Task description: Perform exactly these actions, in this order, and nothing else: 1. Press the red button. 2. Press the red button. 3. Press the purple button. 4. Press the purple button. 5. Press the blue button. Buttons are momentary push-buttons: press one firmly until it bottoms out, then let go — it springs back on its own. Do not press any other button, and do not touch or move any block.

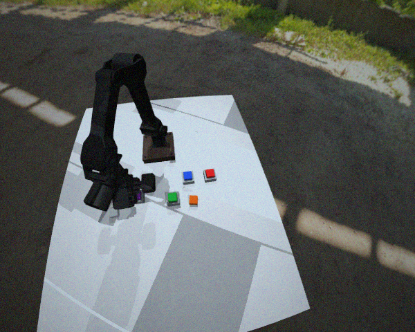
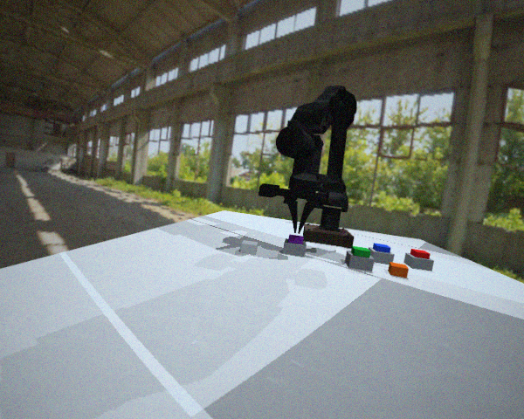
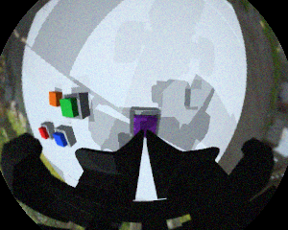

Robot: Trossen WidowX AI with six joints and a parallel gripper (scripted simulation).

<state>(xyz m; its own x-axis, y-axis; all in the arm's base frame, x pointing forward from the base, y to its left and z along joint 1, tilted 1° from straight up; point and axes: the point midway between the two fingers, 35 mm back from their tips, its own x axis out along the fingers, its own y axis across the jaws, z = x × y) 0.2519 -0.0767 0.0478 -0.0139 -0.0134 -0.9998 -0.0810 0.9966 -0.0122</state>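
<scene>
Right now the purple button is 1 cm below my gripper tip. Round my gripper tip: blue button: 7 cm behind, 20 cm to the left, 1 cm below; orange block: 3 cm ahead, 22 cm to the left, 4 cm below; green button: 2 cm ahead, 14 cm to the left, 1 cm below.
</scene>
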